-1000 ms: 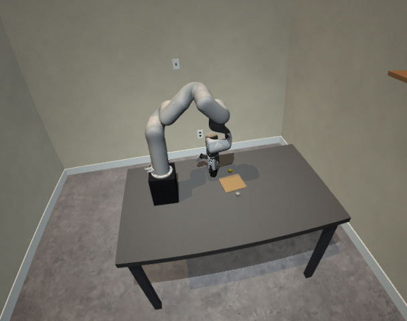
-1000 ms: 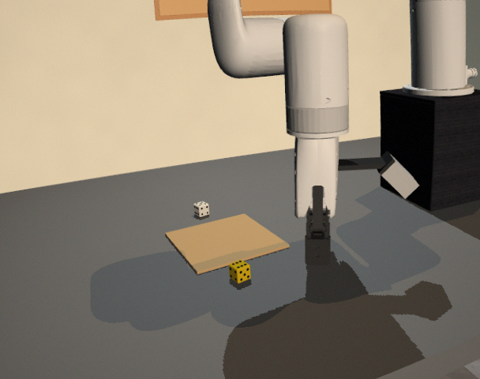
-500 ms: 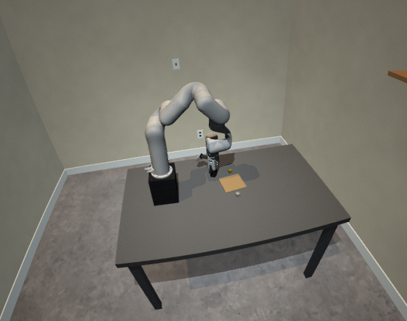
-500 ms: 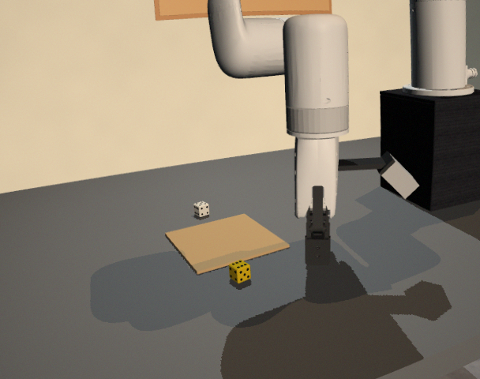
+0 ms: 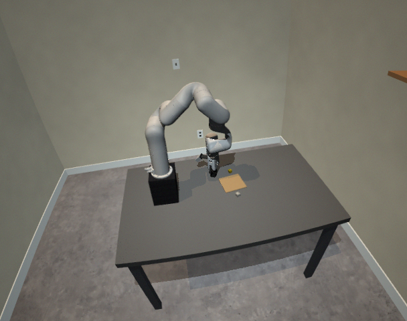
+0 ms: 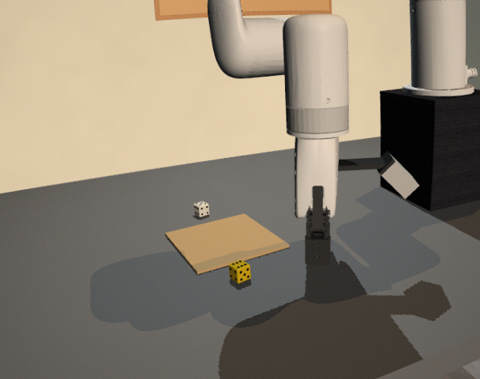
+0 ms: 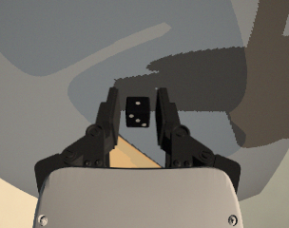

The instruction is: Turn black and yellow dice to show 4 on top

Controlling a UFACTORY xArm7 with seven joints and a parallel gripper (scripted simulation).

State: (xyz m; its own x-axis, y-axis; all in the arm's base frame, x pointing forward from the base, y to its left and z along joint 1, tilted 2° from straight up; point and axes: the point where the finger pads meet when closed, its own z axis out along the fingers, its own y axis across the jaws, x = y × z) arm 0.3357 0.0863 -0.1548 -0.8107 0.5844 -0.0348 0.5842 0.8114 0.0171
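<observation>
The black die is 1 cm below my hand and 1 cm ahead of it. The rest, counted from my hand: tan mat (12 cm to the right, 9 cm ahead, 2 cm below); yellow die (11 cm ahead, 1 cm to the right, 1 cm below); white die (24 cm to the right, 8 cm ahead, 1 cm below).
</observation>
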